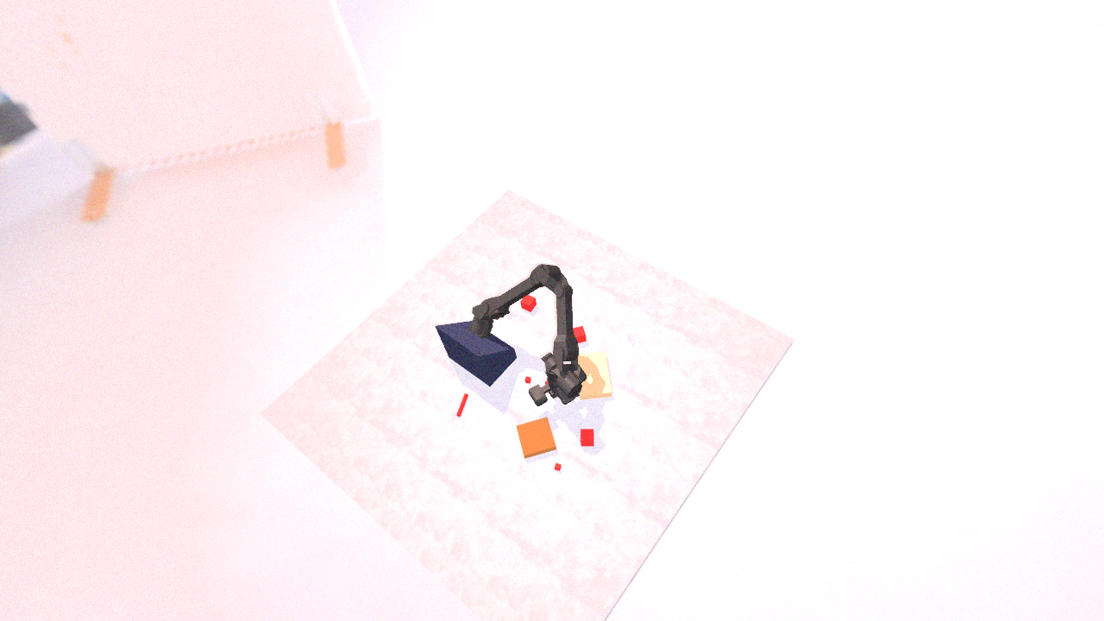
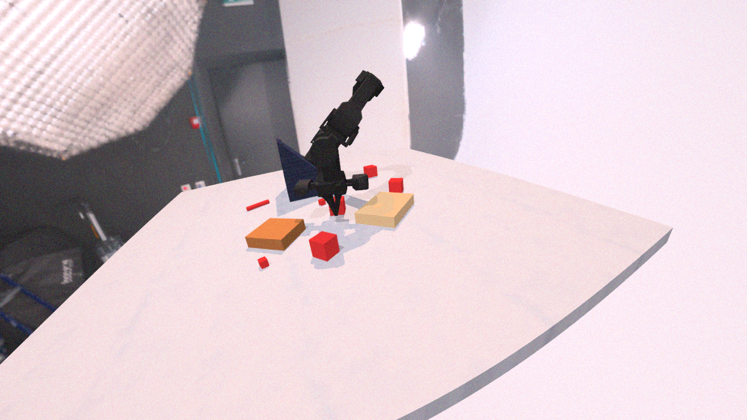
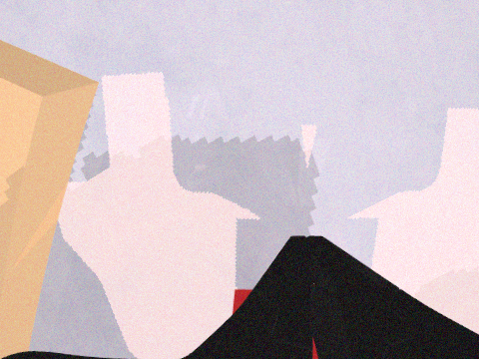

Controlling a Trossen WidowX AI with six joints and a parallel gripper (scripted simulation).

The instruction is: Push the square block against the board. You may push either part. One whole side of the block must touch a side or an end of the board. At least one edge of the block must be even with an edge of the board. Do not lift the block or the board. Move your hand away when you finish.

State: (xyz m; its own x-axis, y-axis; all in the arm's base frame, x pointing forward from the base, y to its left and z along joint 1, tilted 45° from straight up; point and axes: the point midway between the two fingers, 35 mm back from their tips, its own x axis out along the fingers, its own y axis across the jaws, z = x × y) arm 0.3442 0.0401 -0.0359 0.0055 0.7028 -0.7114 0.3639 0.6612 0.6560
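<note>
The tan board lies 4 cm ahead of my gripper tip, 13 cm to the left of it and 1 cm above it. From my gripper tip the other things lie so: orange square block: 3 cm ahead, 16 cm to the right, 1 cm above; then red stick: 24 cm behind, 22 cm to the right.
</note>
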